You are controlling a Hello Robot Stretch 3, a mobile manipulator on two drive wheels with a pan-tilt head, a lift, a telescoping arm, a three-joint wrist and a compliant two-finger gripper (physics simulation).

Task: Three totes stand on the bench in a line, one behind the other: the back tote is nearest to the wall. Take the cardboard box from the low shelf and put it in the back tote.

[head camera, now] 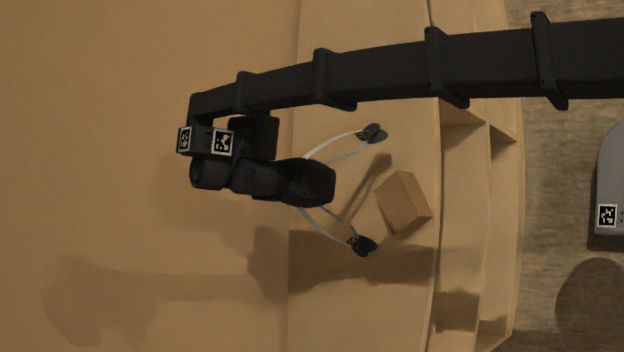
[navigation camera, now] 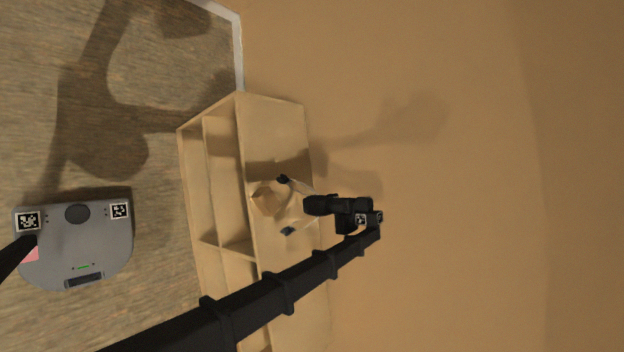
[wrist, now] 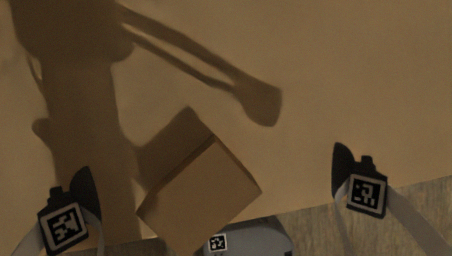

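Pixels of known places: gripper, fingertip midpoint: (head camera: 378, 191) (navigation camera: 280, 205); robot's base at its link origin: (navigation camera: 78, 213).
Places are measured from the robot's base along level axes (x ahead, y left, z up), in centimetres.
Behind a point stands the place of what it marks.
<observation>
The cardboard box (head camera: 401, 200) @[x -0.9, y -49.2, z 66.0 cm] (navigation camera: 267, 201) @[x -0.4, y -48.8, z 66.0 cm] (wrist: 200, 195) rests, turned at an angle, on the top board of the low shelf (head camera: 360, 310) @[x 20.9, y -59.2, z 61.0 cm] (navigation camera: 275, 130) @[x 26.8, y -59.8, z 61.0 cm], near its front edge. My gripper (head camera: 367, 190) @[x -2.2, y -53.1, z 67.5 cm] (navigation camera: 285, 204) @[x -2.2, y -53.1, z 67.5 cm] (wrist: 216, 174) @[x -2.2, y -53.1, z 67.5 cm] is open, with its fingers spread wide and pointing toward the box from the wall side. The box is off the fingertips in the head view, roughly between the lines of the two fingers. In the wrist view it shows between the fingers, closer to the left one. Nothing is held. The three totes and the bench do not show.
The tan wall (head camera: 125, 75) @[x -20.8, y -87.7, z 103.3 cm] (navigation camera: 450, 225) @[x -14.7, y -87.4, z 116.7 cm] rises behind the shelf, close to my wrist. My arm (head camera: 380, 75) @[x -9.6, y -26.4, z 101.9 cm] (navigation camera: 250, 300) @[x -8.4, y -15.1, z 101.8 cm] stretches over the shelf. My base (head camera: 612, 175) @[x -10.5, y -12.0, z 16.0 cm] (navigation camera: 100, 245) @[x -12.4, y -5.8, z 16.0 cm] (wrist: 255, 240) stands on the wooden floor (head camera: 555, 200) @[x -4.2, y -33.7, z 0.0 cm] (navigation camera: 165, 225) @[x -11.2, y -34.2, z 0.0 cm] in front. The shelf's front has open compartments.
</observation>
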